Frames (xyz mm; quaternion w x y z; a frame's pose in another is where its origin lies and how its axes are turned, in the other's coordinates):
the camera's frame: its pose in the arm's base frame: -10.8 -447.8 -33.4 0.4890 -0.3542 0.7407 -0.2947
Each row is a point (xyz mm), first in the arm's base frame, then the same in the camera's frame.
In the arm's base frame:
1: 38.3 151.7 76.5
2: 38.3 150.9 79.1
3: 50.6 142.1 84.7
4: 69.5 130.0 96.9
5: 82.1 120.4 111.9
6: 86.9 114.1 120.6
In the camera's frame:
1: -557.3 247.3 -46.5
2: -558.0 244.8 -47.3
3: -557.0 232.5 -37.0
4: -558.6 211.5 -22.5
5: -562.0 191.2 -15.1
6: -562.6 179.7 -13.1

